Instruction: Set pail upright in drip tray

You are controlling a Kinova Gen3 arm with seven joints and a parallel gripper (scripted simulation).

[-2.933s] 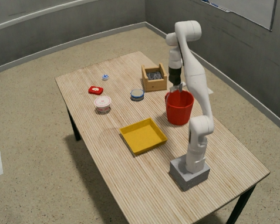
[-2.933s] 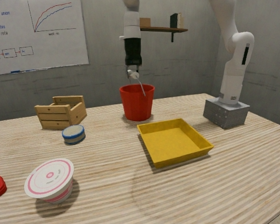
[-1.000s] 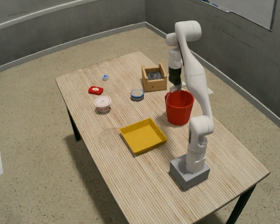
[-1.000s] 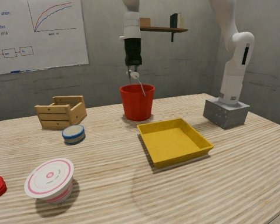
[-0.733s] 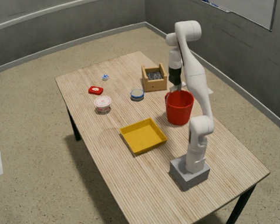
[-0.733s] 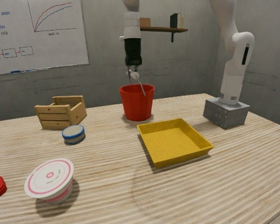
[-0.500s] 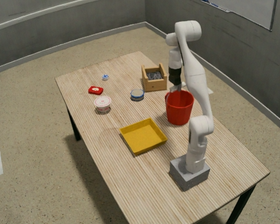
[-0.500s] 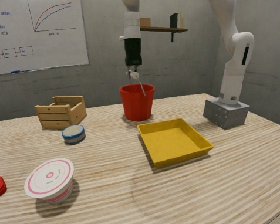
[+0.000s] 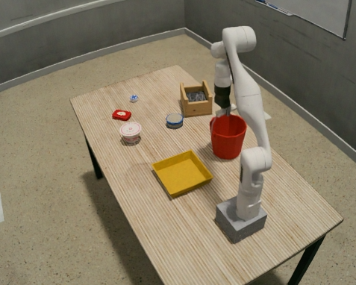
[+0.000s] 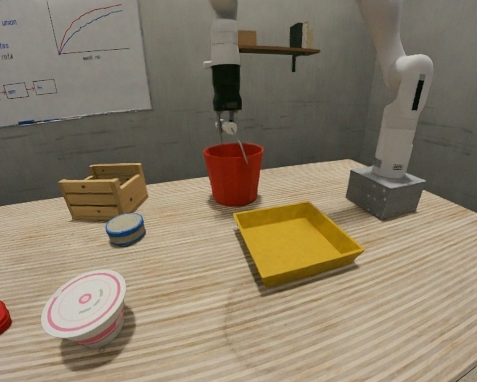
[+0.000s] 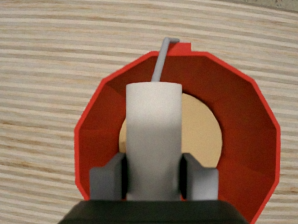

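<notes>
Now: the red pail 10 cm below my hand and 1 cm behind it. Round my hand: yellow drip tray (29 cm to the left, 23 cm below, 8 cm behind); blue-rimmed round tin (31 cm ahead, 22 cm below, 14 cm to the left); pail handle (3 cm below, 1 cm behind).
</notes>
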